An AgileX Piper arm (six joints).
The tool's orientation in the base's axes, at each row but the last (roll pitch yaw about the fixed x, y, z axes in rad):
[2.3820 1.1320 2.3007]
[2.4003 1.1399 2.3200]
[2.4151 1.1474 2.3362]
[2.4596 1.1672 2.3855]
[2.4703 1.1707 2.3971]
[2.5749 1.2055 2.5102]
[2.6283 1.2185 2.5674]
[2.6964 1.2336 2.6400]
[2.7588 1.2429 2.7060]
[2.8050 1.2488 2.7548]
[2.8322 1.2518 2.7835]
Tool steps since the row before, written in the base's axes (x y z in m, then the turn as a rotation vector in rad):
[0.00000 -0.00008 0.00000 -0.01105 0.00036 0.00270]
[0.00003 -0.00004 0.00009 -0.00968 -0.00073 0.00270]
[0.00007 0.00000 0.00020 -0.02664 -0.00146 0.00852]
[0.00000 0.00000 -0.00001 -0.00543 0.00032 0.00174]
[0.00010 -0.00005 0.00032 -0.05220 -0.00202 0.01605]
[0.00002 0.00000 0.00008 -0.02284 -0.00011 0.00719]
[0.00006 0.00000 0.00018 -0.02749 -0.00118 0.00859]
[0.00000 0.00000 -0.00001 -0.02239 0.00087 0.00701]
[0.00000 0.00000 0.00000 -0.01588 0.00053 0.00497]
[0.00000 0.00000 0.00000 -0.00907 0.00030 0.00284]
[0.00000 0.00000 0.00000 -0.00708 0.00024 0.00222]
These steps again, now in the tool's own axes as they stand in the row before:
[-0.00003 -0.00008 0.00000 0.00080 -0.00025 -0.01135]
[-0.00010 -0.00001 0.00000 0.00008 -0.00112 -0.01001]
[-0.00020 0.00006 0.00001 -0.00062 -0.00225 -0.02791]
[0.00001 0.00000 0.00000 0.00004 0.00014 -0.00571]
[-0.00034 0.00004 0.00000 -0.00036 -0.00376 -0.05452]
[-0.00008 0.00002 -0.00001 -0.00015 -0.00086 -0.02393]
[-0.00019 0.00004 0.00000 -0.00032 -0.00207 -0.02875]
[0.00001 0.00000 0.00000 0.00002 0.00012 -0.02348]
[0.00000 0.00000 0.00000 0.00000 0.00000 -0.01665]
[0.00000 0.00000 0.00000 0.00000 0.00000 -0.00951]
[0.00000 0.00000 0.00000 0.00000 0.00000 -0.00742]

